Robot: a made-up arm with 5 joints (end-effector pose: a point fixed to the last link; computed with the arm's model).
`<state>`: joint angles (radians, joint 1 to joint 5).
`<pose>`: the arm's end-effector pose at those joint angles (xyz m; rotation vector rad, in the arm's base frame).
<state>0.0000 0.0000 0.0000 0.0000 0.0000</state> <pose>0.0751 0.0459 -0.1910 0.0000 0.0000 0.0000</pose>
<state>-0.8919 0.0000 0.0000 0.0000 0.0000</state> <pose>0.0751 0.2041 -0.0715 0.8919 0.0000 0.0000</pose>
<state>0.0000 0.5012 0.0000 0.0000 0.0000</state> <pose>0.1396 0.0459 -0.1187 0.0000 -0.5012 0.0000</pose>
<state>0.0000 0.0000 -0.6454 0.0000 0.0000</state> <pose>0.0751 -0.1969 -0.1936 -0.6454 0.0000 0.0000</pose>
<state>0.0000 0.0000 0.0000 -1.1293 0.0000</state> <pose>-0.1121 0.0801 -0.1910 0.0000 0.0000 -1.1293</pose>
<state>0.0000 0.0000 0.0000 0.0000 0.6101</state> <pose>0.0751 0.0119 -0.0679 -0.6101 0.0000 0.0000</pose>
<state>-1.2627 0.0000 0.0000 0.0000 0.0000</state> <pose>0.0751 0.2285 0.0097 1.2627 0.0000 0.0000</pose>
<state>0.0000 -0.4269 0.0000 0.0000 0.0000</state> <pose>-0.0018 0.0459 -0.2215 0.0000 0.4269 0.0000</pose>
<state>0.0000 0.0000 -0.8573 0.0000 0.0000</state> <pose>0.0751 -0.2709 -0.1607 -0.8573 0.0000 0.0000</pose>
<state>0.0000 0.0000 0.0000 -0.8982 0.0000</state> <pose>-0.0790 0.0560 -0.1910 0.0000 0.0000 -0.8982</pose>
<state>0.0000 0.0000 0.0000 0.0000 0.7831</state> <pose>0.0751 0.0164 -0.0314 -0.7831 0.0000 0.0000</pose>
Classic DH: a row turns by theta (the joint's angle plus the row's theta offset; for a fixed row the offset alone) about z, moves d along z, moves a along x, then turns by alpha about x. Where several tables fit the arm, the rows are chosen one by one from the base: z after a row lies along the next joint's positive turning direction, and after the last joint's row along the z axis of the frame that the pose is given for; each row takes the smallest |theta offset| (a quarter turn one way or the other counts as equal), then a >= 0, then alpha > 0; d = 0 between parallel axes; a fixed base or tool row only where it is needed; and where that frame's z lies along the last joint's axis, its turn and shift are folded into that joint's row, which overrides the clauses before.
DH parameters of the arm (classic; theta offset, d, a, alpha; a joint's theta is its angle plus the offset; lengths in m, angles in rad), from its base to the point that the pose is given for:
base (fixed): -1.5708 0.0342 0 1.5708
joint 1: -1.5708 0.0338 0.063 -1.5708
joint 2: 0 0.0794 -0.1996 -1.5708
joint 3: 1.5708 0.0423 0.2902 -1.5708
joint 4: 0 -0.2463 0.0136 -1.5708
joint 5: 0 -0.0666 -0.1785 1.5708
tool (fixed): -1.5708 -0.1155 0 0

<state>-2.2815 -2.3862 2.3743 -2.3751 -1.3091</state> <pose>0.3777 0.3697 0.4809 -1.7706 1.5645 -0.4885</pose>
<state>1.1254 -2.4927 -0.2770 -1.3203 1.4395</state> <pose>0.0546 -0.0335 -0.0759 1.1885 -1.7474 -0.0549</pose>
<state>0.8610 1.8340 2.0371 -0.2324 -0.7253</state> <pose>-0.6483 0.0456 -0.2153 1.3321 0.5081 1.7369</pose>
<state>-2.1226 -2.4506 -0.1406 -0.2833 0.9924</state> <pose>-0.0593 0.1044 0.0929 0.1339 -0.0139 2.3713</pose>
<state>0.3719 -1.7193 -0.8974 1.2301 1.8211</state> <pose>-0.1400 0.0284 -0.1529 -0.4949 0.3676 2.5046</pose>
